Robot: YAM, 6 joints.
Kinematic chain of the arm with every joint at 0, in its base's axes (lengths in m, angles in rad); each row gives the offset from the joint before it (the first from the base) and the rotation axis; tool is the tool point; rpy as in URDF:
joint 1: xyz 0 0 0.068 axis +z
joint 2: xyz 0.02 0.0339 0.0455 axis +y
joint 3: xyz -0.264 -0.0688 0 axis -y
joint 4: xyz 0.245 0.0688 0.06 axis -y
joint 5: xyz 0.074 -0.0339 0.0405 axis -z
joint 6: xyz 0.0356 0 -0.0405 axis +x
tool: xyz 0 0 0 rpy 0 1.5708 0
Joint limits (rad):
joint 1: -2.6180..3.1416
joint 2: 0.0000..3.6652
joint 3: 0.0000..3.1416
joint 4: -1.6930..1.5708
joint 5: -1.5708..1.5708
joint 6: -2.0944..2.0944
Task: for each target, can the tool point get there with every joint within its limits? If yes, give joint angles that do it. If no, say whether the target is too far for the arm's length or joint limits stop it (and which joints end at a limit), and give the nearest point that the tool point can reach.
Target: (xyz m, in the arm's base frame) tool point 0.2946 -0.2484 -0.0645
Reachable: yes | joints -0.7273 2.8512 1.8571 -1.3017 -0.2941 0.3127
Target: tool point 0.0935 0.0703 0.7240
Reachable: yes | joints 0.4595 1.6707 2.8074 0.2367 -0.6508 -0.2715
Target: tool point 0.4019 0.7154 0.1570
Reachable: no: too far | nearest point 0.3159 0.5623 0.1475 | short by 0.176 m
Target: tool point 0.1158 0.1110 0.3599
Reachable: yes | joints 0.6926 0.7562 0.9316 -0.5219 -0.3284 -1.5884
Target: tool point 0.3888 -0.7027 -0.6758
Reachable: no: too far | nearest point 0.2333 -0.4217 -0.2951 | short by 0.498 m
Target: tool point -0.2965 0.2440 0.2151
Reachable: yes | joints 2.3656 1.8083 1.0714 0.3200 -1.2281 -1.3414
